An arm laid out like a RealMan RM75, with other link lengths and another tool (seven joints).
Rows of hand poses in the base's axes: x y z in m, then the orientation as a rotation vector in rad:
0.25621, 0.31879, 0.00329, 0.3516, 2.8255, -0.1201
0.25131, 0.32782, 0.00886, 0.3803, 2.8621, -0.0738
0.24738, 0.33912, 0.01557, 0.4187, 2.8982, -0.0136
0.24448, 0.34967, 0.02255, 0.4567, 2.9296, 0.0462
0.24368, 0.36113, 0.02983, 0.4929, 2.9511, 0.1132
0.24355, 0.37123, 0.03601, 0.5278, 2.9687, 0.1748
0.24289, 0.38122, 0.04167, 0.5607, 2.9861, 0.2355
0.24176, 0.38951, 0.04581, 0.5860, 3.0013, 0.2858
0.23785, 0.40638, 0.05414, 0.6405, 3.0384, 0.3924
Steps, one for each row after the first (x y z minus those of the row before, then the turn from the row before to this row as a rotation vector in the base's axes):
-0.00490, 0.00903, 0.00557, 0.0394, 0.0332, -0.0131
-0.00393, 0.01130, 0.00671, 0.0489, 0.0334, -0.0182
-0.00290, 0.01055, 0.00698, 0.0473, 0.0304, -0.0180
-0.00080, 0.01146, 0.00728, 0.0500, 0.0216, -0.0172
-0.00013, 0.01010, 0.00618, 0.0454, 0.0196, -0.0168
-0.00066, 0.00999, 0.00566, 0.0442, 0.0206, -0.0153
-0.00113, 0.00829, 0.00414, 0.0363, 0.0184, -0.0110
-0.00391, 0.01687, 0.00833, 0.0765, 0.0470, -0.0218

